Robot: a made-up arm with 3 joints. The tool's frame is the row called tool.
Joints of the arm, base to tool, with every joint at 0 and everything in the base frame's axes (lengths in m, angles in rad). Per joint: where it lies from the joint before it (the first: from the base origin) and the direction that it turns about. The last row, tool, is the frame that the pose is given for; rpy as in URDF.
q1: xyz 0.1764 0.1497 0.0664 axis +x
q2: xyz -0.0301 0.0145 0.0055 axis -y
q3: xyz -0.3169 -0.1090 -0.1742 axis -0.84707 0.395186 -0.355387
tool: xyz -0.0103 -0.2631 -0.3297 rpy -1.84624 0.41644 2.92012
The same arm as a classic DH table. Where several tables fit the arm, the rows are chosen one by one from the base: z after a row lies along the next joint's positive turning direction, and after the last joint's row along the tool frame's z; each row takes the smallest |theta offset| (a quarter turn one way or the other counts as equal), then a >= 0, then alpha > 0; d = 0 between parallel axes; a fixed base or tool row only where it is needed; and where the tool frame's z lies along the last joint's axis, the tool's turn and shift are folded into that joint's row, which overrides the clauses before.
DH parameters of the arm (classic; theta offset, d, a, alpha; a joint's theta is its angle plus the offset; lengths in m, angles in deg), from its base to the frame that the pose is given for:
base (fixed): 90 0.0664 0.1497 90
q1: 90 0.1463 0.0055 -90
q2: 22.76 0.2492 -0.038 -113.28
q3: -11.14 0.486 -0.2372 101.77
tool (fixed): 89.32 0.3557 0 0

